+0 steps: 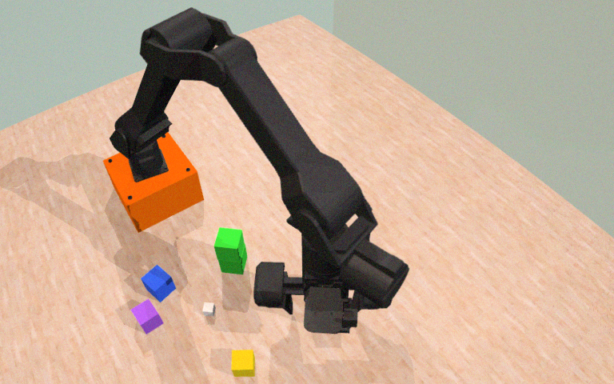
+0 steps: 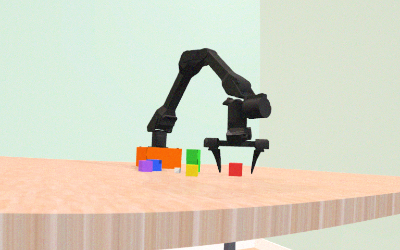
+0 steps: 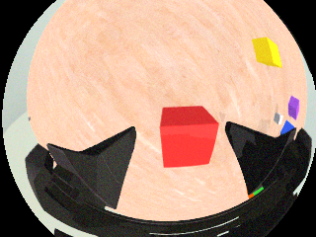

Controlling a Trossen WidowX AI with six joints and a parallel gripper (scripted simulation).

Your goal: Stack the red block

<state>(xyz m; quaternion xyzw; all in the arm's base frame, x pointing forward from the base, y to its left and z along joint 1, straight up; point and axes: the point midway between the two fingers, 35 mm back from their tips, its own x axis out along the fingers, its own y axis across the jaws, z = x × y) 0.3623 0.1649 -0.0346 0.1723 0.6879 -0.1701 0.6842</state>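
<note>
Now: gripper tip 150 mm to the left of the small white cube and 80 mm past it. Round my gripper tip: red block 10 mm above; then yellow cube 140 mm to the right, 30 mm ahead, 10 mm above; then blue cube 210 mm to the right, 150 mm behind, 10 mm above.
</note>
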